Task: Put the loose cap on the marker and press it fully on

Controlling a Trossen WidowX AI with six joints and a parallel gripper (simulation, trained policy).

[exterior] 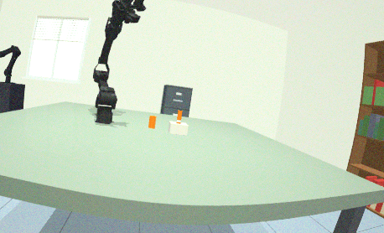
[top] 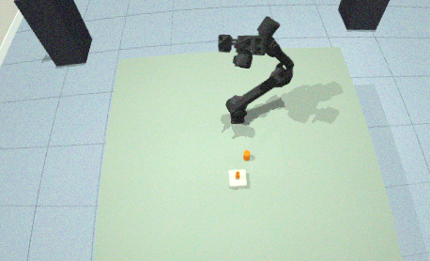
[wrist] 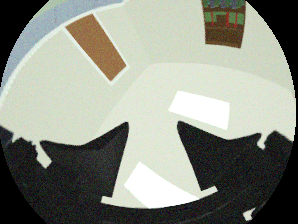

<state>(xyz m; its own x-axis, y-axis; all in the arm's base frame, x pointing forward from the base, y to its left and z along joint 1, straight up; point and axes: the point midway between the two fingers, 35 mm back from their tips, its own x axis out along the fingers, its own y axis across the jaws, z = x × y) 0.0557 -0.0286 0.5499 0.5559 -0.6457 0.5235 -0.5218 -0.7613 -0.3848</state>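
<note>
The orange cap lies 54 cm below my gripper tip, 14 cm ahead of it and 7 cm to the left of it. Also, from my gripper tip: white holder block: 55 cm below, 25 cm ahead, 3 cm to the left.
</note>
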